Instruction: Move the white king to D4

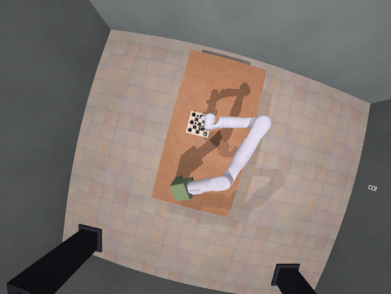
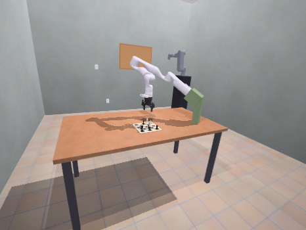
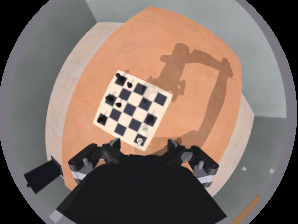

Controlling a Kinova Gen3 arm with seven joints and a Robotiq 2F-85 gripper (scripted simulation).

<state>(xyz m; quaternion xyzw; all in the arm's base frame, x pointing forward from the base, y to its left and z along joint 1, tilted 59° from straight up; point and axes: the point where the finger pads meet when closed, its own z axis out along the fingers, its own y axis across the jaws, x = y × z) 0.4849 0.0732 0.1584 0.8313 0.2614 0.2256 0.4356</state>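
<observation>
Right now the white king is 110 mm below my hand. Round my hand: white piece: 130 mm below, 40 mm behind; then chessboard: 150 mm below, 70 mm to the left, 40 mm ahead.
</observation>
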